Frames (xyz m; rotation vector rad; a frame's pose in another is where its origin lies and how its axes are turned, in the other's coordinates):
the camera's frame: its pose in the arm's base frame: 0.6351 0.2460 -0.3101 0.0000 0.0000 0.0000
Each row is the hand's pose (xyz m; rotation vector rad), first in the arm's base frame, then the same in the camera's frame.
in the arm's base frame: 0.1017 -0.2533 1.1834 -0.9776 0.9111 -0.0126
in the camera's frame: -0.5334 -0.4993 1.4935 -0.9776 0.9111 -0.0126
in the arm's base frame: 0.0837 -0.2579 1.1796 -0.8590 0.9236 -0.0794
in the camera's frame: -0.5514 -0.5039 1.4897 -0.8590 0.9236 -0.0794
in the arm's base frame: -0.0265 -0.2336 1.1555 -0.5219 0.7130 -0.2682
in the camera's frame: -0.6616 -0.4796 1.4656 -0.5219 0.7130 -0.2682
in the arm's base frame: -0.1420 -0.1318 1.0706 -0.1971 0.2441 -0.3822
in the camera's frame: -0.7771 -0.3778 1.3807 -0.1971 0.2441 -0.3822
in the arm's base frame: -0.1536 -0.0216 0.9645 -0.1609 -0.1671 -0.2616
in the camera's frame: -0.7887 -0.2676 1.2746 -0.1609 -0.1671 -0.2616
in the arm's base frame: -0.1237 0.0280 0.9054 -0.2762 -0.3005 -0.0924
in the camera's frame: -0.7588 -0.2180 1.2155 -0.2762 -0.3005 -0.0924
